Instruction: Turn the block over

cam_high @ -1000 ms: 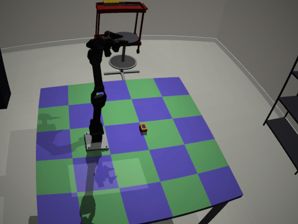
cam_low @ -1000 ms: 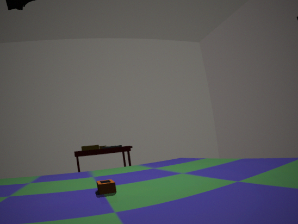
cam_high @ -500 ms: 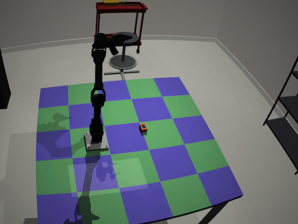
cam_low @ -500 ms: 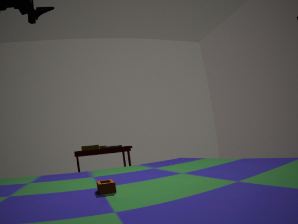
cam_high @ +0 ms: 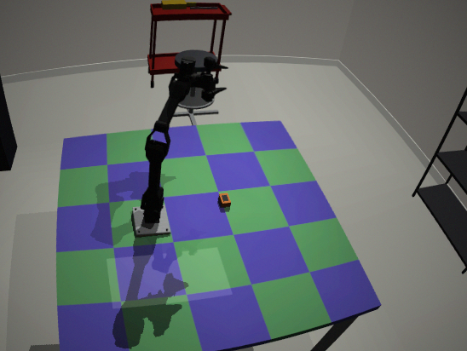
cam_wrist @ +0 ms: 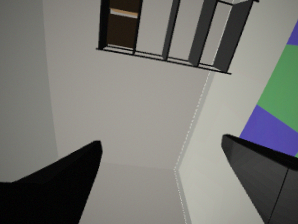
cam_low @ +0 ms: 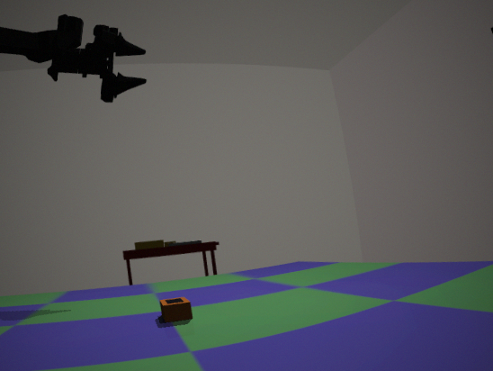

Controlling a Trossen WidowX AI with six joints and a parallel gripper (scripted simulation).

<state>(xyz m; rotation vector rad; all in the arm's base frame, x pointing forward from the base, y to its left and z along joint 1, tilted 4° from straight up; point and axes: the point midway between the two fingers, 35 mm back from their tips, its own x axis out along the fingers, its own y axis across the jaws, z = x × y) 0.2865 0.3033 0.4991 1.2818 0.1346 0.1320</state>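
The orange block lies 21 cm to the right of my gripper tip and 50 cm below it.
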